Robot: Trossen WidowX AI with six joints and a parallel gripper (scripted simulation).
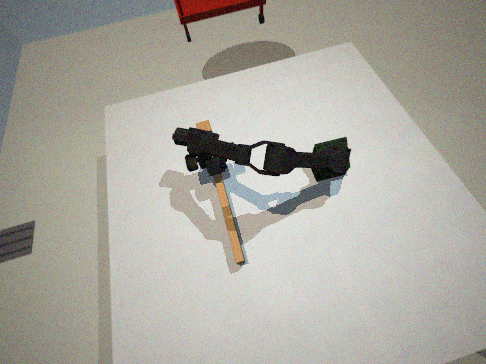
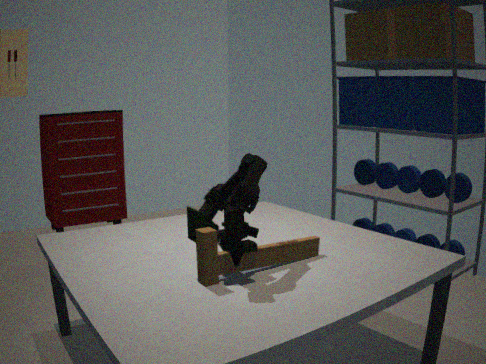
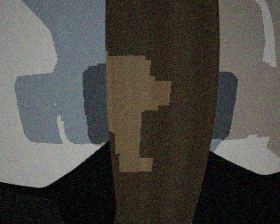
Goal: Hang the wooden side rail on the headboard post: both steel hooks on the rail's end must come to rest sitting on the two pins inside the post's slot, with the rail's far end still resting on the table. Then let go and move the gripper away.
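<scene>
Now: gripper tip 100 mm to the left of the headboard post, 40 mm below it and 10 mm past it.
</scene>
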